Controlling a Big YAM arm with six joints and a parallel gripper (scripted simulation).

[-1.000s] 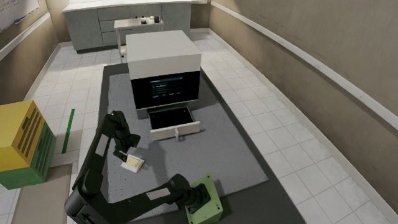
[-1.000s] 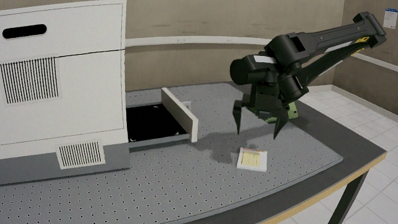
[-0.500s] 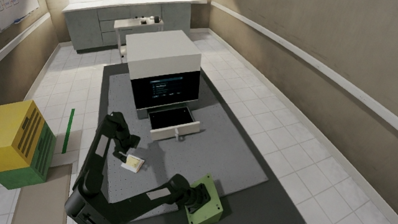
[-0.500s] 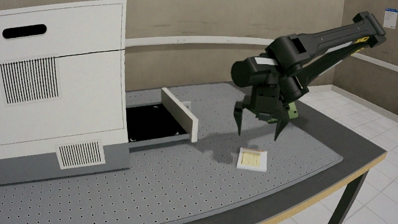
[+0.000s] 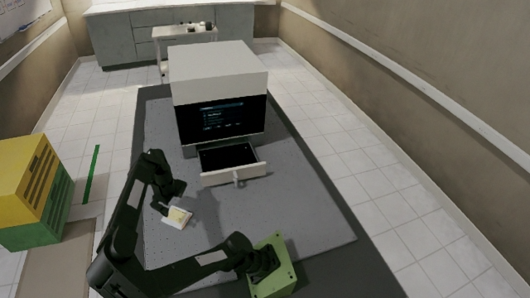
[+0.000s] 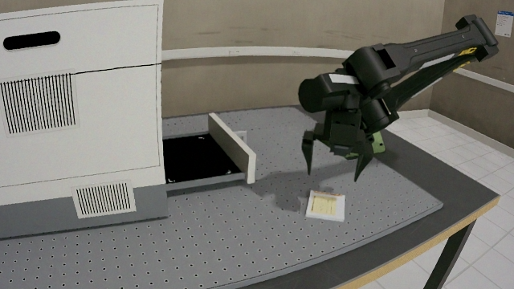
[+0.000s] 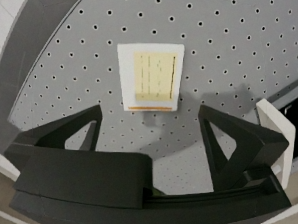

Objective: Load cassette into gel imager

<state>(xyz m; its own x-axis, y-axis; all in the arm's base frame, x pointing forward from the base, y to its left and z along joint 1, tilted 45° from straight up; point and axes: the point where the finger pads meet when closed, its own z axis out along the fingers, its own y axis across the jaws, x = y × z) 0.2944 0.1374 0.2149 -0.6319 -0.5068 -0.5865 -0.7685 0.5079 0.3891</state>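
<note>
The cassette is 10 mm to the right of my hand and 80 mm below it. The rest, counted from my hand: imager drawer 230 mm ahead, 270 mm to the right, 30 mm below.
</note>
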